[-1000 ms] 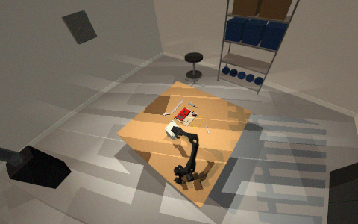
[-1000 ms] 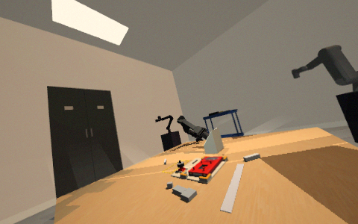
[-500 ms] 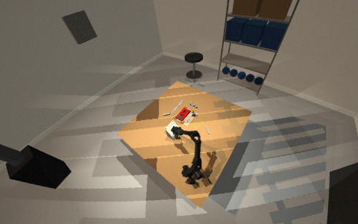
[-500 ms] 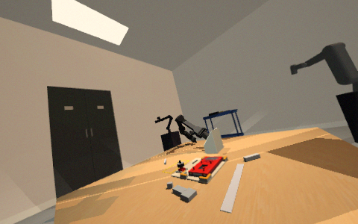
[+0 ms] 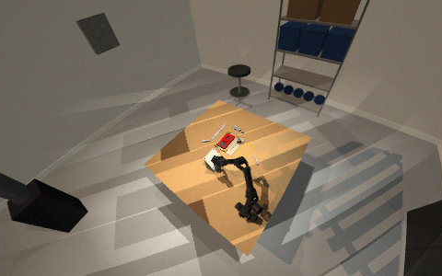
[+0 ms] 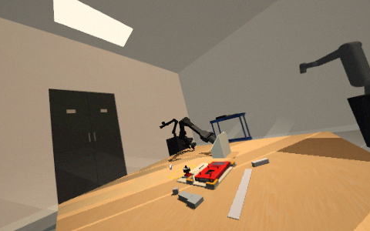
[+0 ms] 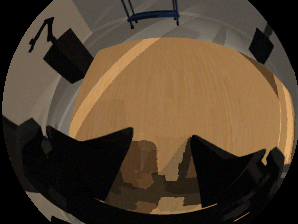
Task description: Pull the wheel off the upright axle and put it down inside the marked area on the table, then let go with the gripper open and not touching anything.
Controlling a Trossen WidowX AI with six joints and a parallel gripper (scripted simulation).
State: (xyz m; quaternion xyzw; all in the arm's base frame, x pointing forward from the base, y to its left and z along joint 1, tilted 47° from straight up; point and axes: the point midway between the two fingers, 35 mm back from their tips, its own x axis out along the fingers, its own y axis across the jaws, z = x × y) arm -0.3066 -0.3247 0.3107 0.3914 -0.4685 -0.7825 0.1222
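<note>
Right now the pale grey plate is 63 cm ahead of my gripper tip and 48 cm to the left of it. Also, from my gripper tip: long grey strip: 73 cm ahead, 66 cm to the left, 1 cm below.
</note>
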